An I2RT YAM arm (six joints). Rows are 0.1 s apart.
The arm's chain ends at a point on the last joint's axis. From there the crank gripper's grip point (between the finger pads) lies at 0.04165 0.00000 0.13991 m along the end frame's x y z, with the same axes.
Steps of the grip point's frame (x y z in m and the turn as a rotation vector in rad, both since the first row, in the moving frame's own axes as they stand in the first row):
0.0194, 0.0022, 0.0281, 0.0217, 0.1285, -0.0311
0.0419, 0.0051, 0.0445, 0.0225, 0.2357, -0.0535
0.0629, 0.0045, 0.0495, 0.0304, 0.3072, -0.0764
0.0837, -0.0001, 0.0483, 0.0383, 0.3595, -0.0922
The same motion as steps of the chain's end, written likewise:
0.0019, 0.0067, 0.0346, 0.0217, 0.1285, -0.0311
0.0105, 0.0112, 0.0581, 0.0225, 0.2357, -0.0535
0.0229, 0.0132, 0.0687, 0.0304, 0.3072, -0.0764
0.0376, 0.0109, 0.0720, 0.0383, 0.3595, -0.0922

